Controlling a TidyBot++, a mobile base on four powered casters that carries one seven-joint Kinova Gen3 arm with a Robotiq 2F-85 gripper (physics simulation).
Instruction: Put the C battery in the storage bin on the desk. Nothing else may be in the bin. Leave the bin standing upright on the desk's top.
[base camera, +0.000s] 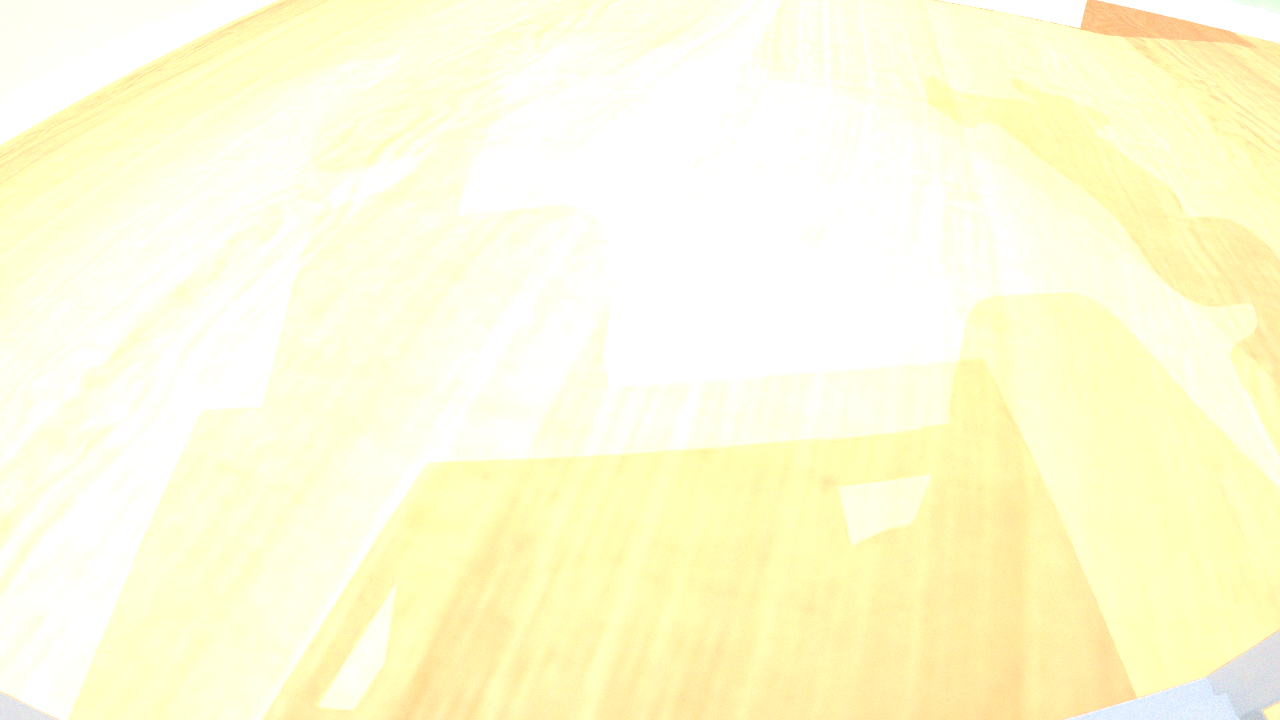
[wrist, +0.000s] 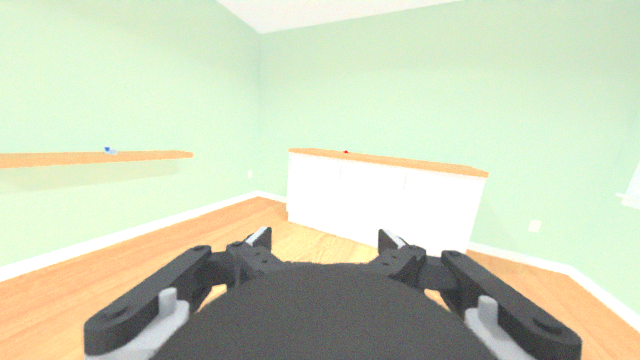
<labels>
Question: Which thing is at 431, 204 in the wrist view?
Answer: A white cabinet.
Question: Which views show my gripper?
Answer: The wrist view only.
</labels>
